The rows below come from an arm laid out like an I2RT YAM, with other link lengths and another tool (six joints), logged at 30 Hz.
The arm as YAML. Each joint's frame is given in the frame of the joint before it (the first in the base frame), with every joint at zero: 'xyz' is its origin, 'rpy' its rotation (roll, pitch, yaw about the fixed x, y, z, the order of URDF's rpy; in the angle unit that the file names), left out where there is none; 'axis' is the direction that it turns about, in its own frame. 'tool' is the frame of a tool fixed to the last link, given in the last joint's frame.
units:
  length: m
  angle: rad
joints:
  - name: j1
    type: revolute
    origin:
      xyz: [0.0, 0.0, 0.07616]
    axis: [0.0, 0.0, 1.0]
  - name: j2
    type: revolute
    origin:
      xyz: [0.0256, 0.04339, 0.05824]
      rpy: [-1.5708, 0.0, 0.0]
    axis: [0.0, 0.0, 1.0]
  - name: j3
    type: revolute
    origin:
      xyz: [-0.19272, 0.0, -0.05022]
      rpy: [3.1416, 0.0, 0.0]
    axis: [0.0, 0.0, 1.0]
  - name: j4
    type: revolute
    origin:
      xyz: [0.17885, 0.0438, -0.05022]
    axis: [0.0, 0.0, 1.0]
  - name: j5
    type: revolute
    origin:
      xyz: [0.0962, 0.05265, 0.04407]
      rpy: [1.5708, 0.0, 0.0]
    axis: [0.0, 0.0, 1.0]
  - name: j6
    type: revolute
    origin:
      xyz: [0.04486, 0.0, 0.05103]
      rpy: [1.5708, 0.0, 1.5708]
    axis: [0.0, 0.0, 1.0]
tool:
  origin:
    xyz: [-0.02, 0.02, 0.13]
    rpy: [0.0, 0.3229, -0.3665]
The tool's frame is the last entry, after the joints.
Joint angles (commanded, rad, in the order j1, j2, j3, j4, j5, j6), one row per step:
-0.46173 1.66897 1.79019 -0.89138 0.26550 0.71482
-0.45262 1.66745 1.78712 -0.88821 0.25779 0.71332
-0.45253 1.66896 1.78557 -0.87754 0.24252 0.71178
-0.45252 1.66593 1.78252 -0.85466 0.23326 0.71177
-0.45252 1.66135 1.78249 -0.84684 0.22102 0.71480
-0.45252 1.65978 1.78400 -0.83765 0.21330 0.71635
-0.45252 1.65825 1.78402 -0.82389 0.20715 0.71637
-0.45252 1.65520 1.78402 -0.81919 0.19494 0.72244
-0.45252 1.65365 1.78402 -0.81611 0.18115 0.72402
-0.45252 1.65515 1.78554 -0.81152 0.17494 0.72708
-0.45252 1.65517 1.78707 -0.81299 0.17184 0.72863
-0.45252 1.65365 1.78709 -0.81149 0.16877 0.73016
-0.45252 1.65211 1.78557 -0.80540 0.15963 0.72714
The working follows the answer.
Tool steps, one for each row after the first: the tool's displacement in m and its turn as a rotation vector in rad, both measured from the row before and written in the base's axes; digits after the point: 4 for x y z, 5 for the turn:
0.0026 0.0044 0.0000 0.00333 -0.00301 0.01566
0.0031 0.0015 0.0007 0.00538 -0.01065 0.01214
0.0041 -0.0002 0.0045 -0.00433 -0.02331 0.00680
0.0021 0.0014 0.0033 0.00362 -0.01628 0.00713
0.0022 0.0004 0.0031 0.00009 -0.01406 0.00481
0.0026 -0.0001 0.0034 -0.00309 -0.01552 0.00467
0.0016 0.0016 0.0023 0.00722 -0.01347 0.00558
0.0015 0.0020 0.0013 0.00680 -0.00878 0.00967
0.0015 0.0005 0.0010 0.00337 -0.00737 0.00291
0.0002 0.0005 0.0003 0.00269 -0.00165 0.00145
0.0004 0.0004 0.0010 0.00135 -0.00432 0.00144
0.0013 0.0011 0.0013 0.00059 -0.00653 0.00900

Tool pose at each row, in the base's axes (x y z in m, rotation vector in rad; rounded; the steps above come from the unrounded poses):
0.3602 -0.2008 0.2014 -0.70472 2.72861 -1.27224
0.3628 -0.1964 0.2014 -0.72180 2.71668 -1.26423
0.3658 -0.1949 0.2021 -0.72777 2.70205 -1.25411
0.3699 -0.1950 0.2066 -0.71762 2.67701 -1.25934
0.3720 -0.1936 0.2100 -0.71270 2.66078 -1.25285
0.3742 -0.1932 0.2130 -0.70720 2.64636 -1.25187
0.3768 -0.1932 0.2165 -0.70082 2.62948 -1.25538
0.3784 -0.1916 0.2187 -0.69562 2.61818 -1.24410
0.3800 -0.1896 0.2200 -0.69923 2.60767 -1.23222
0.3815 -0.1891 0.2210 -0.69631 2.60129 -1.22696
0.3817 -0.1886 0.2213 -0.69627 2.60017 -1.22288
0.3820 -0.1882 0.2223 -0.69436 2.59632 -1.22075
0.3834 -0.1871 0.2235 -0.70000 2.58538 -1.21757

